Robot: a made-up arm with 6 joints.
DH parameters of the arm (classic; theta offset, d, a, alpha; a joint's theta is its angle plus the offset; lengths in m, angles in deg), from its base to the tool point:
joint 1: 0 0.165 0 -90
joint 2: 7.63 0 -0.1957 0
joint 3: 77.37 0 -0.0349 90
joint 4: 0 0.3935 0 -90
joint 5: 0 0 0.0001 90
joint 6: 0 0.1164 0 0
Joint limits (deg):
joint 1: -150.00..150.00
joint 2: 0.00..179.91
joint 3: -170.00..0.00
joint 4: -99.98..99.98
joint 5: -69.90..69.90
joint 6: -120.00..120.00
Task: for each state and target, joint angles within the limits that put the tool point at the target. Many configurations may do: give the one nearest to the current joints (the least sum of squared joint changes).
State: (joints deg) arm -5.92 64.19 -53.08 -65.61 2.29 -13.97
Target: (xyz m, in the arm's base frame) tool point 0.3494 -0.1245 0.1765
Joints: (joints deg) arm -15.06 46.84 -22.56 -63.44 16.37 -13.97
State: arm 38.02 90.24 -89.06 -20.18 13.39 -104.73
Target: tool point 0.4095 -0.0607 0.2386
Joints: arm -3.76 67.33 -53.17 -24.20 44.94 -104.73
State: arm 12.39 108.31 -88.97 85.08 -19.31 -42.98
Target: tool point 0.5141 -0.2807 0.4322
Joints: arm -24.61 109.45 -110.54 83.11 -20.89 -42.98
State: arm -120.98 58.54 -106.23 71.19 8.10 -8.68
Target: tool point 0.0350 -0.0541 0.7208
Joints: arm -115.61 24.40 -83.99 68.91 30.34 -8.68
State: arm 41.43 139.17 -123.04 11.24 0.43 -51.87
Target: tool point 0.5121 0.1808 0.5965
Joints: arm 19.60 115.69 -137.58 11.49 -3.64 -51.87
